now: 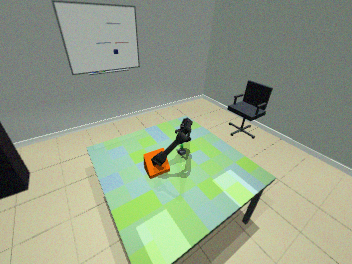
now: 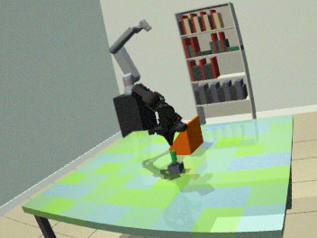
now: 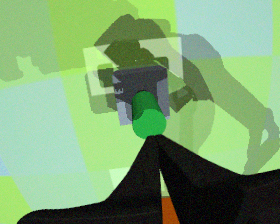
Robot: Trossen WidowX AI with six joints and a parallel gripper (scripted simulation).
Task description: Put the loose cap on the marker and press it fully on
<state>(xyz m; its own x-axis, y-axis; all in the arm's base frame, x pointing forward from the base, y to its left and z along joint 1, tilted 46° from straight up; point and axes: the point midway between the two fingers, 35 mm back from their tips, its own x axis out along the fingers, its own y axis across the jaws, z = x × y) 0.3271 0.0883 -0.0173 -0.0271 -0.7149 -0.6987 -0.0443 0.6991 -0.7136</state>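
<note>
The green marker cap lies 6 cm below my gripper tip. From my gripper tip the other things lie so: holder block 12 cm below.
</note>
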